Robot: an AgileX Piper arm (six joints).
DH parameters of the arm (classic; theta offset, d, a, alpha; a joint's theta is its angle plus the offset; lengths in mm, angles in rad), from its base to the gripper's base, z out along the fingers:
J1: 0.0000 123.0 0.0 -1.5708
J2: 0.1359 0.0 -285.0 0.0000
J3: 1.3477 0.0 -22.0 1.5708
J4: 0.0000 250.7 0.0 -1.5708
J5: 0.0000 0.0 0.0 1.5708
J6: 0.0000 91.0 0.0 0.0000
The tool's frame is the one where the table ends.
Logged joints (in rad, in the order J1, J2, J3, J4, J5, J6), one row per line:
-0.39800 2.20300 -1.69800 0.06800 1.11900 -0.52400
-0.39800 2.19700 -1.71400 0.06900 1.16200 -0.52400
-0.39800 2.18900 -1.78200 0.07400 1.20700 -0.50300
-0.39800 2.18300 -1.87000 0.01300 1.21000 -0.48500
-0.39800 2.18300 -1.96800 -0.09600 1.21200 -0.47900
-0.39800 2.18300 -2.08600 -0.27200 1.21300 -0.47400
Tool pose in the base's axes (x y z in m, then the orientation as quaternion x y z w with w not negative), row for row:
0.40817 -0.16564 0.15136 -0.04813 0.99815 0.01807 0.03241
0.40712 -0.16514 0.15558 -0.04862 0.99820 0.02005 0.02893
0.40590 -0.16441 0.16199 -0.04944 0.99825 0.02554 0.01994
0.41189 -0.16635 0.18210 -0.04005 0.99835 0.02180 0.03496
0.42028 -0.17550 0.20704 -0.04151 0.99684 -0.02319 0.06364
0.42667 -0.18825 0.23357 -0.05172 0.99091 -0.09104 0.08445
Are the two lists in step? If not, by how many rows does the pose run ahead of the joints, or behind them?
The pose runs 1 row behind the joints: the pose in row i belongs to the joints in row i - 1.
